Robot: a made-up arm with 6 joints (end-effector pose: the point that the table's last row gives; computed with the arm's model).
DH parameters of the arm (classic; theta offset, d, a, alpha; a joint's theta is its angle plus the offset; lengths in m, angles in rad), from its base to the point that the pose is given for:
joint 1: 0 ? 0 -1.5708
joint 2: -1.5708 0 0.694 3.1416
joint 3: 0 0 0 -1.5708
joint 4: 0 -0.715 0 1.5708
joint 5: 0 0.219 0 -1.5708
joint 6: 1.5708 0 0 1.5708
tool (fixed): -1.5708 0 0 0
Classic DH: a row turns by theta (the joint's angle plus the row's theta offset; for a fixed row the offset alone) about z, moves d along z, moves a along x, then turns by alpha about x.
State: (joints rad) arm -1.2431 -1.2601 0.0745 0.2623 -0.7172 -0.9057
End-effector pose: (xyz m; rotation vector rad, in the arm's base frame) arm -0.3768 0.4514 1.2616 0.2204 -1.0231 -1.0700
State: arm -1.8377 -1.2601 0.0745 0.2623 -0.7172 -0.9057
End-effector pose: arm -0.0593 0.5850 1.2616 -0.0954 -1.1183 -1.6035
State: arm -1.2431 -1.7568 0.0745 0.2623 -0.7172 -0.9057
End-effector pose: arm -0.4967 0.8040 0.8889 -0.0779 -1.3873 -0.7925
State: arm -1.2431 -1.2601 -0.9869 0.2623 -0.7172 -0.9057
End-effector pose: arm -0.1963 -0.0798 0.8008 0.8109 -0.1101 -1.4908
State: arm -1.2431 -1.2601 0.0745 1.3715 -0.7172 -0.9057
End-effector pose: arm -0.2670 0.6508 1.2986 -0.5951 -0.9485 -1.9491
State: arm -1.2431 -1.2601 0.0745 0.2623 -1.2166 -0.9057
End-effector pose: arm -0.3768 0.4514 1.2616 0.5861 -0.7154 -1.3404
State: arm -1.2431 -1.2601 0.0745 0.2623 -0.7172 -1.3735
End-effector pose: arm -0.3768 0.4514 1.2616 0.5979 -1.2641 -0.8173
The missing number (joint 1, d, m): 0.341
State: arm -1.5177 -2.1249 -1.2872 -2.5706 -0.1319 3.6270
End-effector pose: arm 0.1827 0.0335 0.4279 -1.5510 0.0476 -1.6845
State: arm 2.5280 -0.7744 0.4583 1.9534 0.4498 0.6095
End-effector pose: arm 0.3125 -0.3201 1.5790 0.0857 -2.2176 -0.0216
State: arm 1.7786 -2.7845 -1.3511 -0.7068 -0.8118 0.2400
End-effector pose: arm 0.1637 0.0307 0.3796 0.7145 -0.4400 2.2627
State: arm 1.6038 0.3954 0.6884 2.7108 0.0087 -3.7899
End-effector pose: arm -0.2294 0.9184 1.2755 1.0481 0.6693 1.5762
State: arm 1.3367 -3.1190 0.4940 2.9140 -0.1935 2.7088
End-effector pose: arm -0.3537 -0.5636 -0.7216 -1.2095 1.8726 -0.1250
